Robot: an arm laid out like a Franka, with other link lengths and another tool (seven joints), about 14 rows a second.
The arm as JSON. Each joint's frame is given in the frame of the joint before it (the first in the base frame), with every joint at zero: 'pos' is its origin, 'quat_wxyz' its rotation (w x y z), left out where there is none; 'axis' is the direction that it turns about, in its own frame. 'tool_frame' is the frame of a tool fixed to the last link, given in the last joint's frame.
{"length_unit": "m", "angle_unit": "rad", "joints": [
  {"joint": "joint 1", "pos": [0.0, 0.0, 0.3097], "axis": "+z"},
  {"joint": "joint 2", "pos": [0.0, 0.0, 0.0], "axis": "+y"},
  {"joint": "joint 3", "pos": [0.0, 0.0, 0.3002], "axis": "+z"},
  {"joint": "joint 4", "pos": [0.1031, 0.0, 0.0], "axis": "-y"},
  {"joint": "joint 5", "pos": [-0.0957, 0.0, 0.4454], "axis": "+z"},
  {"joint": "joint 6", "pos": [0.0, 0.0, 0.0], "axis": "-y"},
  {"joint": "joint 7", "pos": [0.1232, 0.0, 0.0], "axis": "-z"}
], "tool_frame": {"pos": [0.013, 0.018, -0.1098], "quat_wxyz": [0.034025, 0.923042, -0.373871, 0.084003]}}
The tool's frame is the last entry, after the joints.
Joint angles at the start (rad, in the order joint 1, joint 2, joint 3, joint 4, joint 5, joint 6, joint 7): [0.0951 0.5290 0.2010 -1.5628 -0.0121 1.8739 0.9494]
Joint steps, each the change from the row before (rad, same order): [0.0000 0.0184 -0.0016 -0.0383 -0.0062 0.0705 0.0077]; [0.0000 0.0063 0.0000 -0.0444 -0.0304 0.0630 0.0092]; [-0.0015 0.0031 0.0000 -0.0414 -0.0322 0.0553 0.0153]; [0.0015 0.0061 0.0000 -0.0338 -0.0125 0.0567 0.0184]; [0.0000 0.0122 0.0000 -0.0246 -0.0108 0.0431 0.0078]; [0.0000 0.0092 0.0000 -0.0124 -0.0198 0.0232 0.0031]
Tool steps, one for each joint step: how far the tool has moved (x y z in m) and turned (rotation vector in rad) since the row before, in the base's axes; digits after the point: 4 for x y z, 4 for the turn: [-0.0025 -0.0006 -0.0270 -0.0002 -0.0141 -0.0081]; [-0.0056 -0.0008 -0.0214 -0.0202 -0.0195 0.0077]; [-0.0060 -0.0019 -0.0177 -0.0217 -0.0186 0.0040]; [-0.0053 0.0013 -0.0154 -0.0037 -0.0189 -0.0074]; [-0.0051 0.0002 -0.0166 -0.0024 -0.0080 0.0006]; [-0.0031 0.0001 -0.0103 -0.0104 -0.0060 0.0111]
